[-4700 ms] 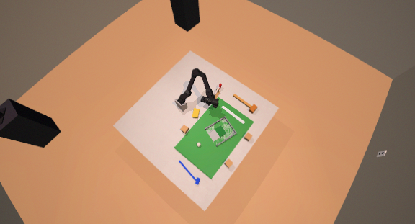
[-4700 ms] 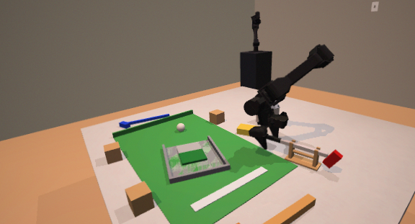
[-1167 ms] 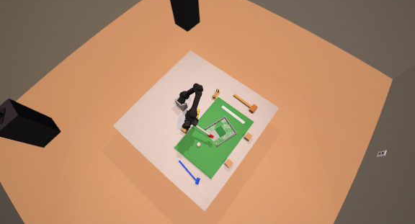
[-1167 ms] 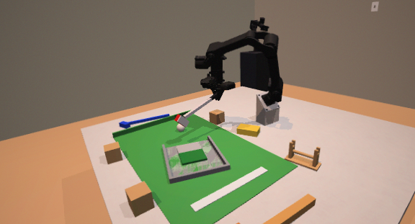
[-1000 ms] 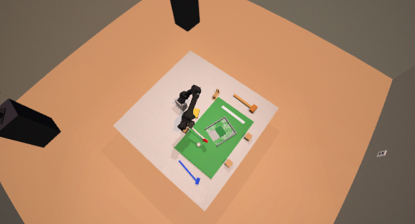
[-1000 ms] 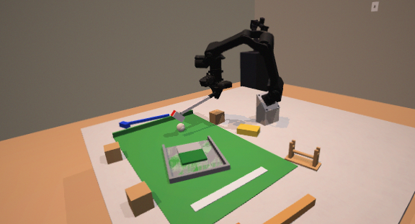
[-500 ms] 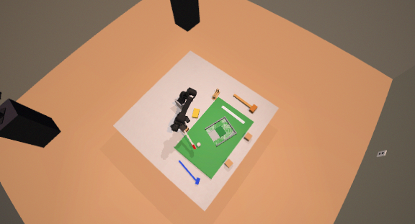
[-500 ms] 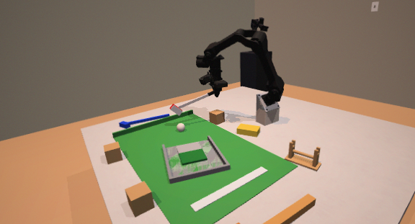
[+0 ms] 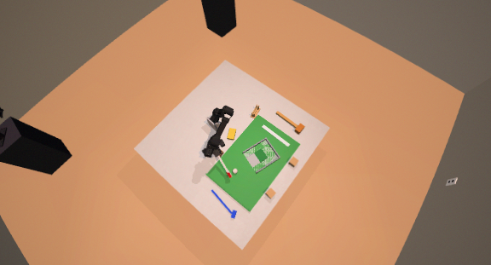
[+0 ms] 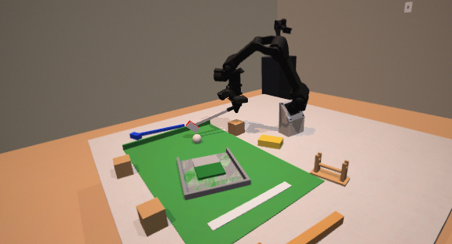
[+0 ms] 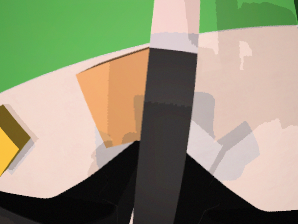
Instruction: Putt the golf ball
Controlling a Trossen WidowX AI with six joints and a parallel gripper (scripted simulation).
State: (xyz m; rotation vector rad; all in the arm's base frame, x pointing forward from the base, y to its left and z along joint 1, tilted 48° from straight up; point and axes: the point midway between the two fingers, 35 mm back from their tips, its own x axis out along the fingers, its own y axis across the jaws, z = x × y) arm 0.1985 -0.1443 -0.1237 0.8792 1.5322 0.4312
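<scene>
The yellow block lies 220 mm to the left of my gripper tip, 90 mm below it and 30 mm behind it. Round my gripper tip: white strip 480 mm to the left, 280 mm ahead, 100 mm below; then blue putter 340 mm ahead, 260 mm to the right, 90 mm below; then white golf ball 230 mm ahead, 80 mm below, 10 mm to the right.
</scene>
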